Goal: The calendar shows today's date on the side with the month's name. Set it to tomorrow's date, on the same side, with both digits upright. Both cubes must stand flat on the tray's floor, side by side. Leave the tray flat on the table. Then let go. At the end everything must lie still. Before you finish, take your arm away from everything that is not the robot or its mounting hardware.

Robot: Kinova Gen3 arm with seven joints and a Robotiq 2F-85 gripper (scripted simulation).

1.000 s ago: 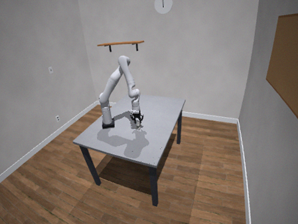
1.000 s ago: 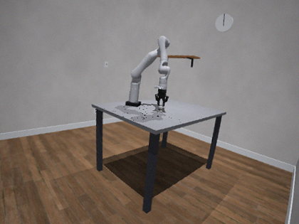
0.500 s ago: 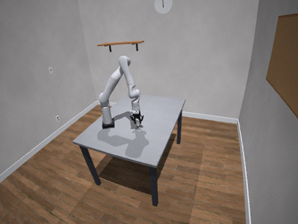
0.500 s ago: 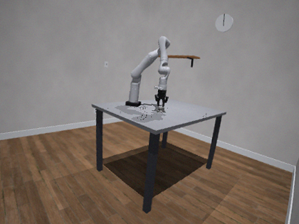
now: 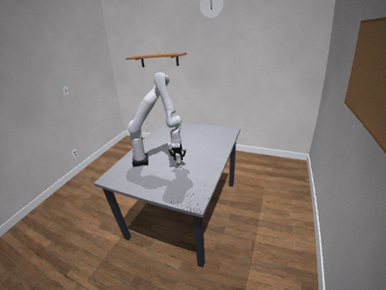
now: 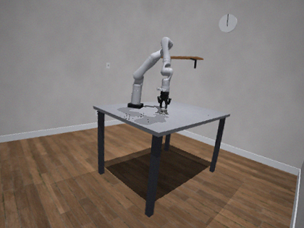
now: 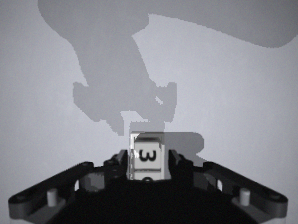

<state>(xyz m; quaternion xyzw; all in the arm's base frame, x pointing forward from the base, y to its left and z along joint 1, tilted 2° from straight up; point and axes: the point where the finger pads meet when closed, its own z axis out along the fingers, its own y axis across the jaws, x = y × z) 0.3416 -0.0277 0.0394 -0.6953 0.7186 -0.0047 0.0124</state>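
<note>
Right now the white digit cube is 40 mm below my hand. The rest, counted from my hand: calendar tray 20 mm to the left, 60 mm below.
</note>
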